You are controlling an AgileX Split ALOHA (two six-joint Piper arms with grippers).
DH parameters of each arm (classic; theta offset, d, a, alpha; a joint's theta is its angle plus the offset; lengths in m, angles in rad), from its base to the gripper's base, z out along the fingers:
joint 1: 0 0.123 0 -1.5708
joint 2: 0.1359 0 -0.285 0
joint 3: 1.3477 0 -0.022 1.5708
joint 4: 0 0.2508 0 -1.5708
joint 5: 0 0 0.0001 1.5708
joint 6: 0 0.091 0 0
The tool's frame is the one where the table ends.
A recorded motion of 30 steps. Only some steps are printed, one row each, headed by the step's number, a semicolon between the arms.
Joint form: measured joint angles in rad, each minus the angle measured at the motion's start. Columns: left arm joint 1, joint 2, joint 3, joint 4, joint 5, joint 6; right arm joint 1, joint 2, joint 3, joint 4, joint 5, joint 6.
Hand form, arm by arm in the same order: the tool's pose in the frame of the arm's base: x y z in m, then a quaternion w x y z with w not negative. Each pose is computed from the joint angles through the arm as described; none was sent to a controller.
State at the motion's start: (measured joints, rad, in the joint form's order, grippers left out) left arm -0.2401 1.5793 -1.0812 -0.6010 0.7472 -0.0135; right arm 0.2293 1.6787 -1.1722 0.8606 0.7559 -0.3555
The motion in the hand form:
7: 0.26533 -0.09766 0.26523 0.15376 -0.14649 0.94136 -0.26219; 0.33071 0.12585 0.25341 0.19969 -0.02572 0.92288 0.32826
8: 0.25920 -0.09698 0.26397 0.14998 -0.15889 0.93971 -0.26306; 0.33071 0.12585 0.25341 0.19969 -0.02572 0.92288 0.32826
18: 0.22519 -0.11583 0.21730 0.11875 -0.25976 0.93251 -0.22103; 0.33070 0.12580 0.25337 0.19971 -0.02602 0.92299 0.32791
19: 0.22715 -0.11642 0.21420 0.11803 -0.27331 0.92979 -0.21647; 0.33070 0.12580 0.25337 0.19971 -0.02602 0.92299 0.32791
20: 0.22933 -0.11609 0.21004 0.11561 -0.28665 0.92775 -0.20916; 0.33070 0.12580 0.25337 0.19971 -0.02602 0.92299 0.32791
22: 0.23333 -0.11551 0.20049 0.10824 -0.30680 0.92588 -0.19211; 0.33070 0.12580 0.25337 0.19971 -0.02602 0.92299 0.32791
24: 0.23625 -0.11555 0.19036 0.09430 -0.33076 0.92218 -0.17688; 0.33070 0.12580 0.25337 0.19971 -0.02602 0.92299 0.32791
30: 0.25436 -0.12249 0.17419 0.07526 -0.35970 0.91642 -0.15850; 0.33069 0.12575 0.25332 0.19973 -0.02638 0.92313 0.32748
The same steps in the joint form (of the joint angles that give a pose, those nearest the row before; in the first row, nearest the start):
7: 0.0000 -0.1560 0.1083 0.0731 0.0170 -0.2318; 0.0000 0.0000 0.0000 0.0000 0.0000 0.0000
8: -0.0041 -0.1761 0.1325 0.0761 0.0125 -0.2619; 0.0000 0.0000 0.0000 0.0000 0.0000 0.0000
18: -0.1670 -0.1938 0.3260 0.2510 -0.1644 -0.6870; 0.0000 0.0000 0.0000 -0.0009 0.0000 0.0000
19: -0.1710 -0.1805 0.3254 0.2716 -0.1761 -0.7315; 0.0000 0.0000 0.0000 -0.0009 0.0000 0.0000
20: -0.1713 -0.1644 0.3254 0.2944 -0.1837 -0.7734; 0.0000 0.0000 0.0000 -0.0009 0.0000 0.0000
22: -0.1713 -0.1280 0.3254 0.3359 -0.1929 -0.8408; 0.0000 0.0000 0.0000 -0.0009 0.0000 0.0000
24: -0.1713 -0.0899 0.3254 0.3597 -0.1943 -0.9047; 0.0000 0.0000 0.0000 -0.0009 0.0000 0.0000
30: -0.1713 0.0194 0.2688 0.3771 -0.1982 -0.9736; 0.0000 0.0000 0.0000 -0.0021 0.0000 0.0000

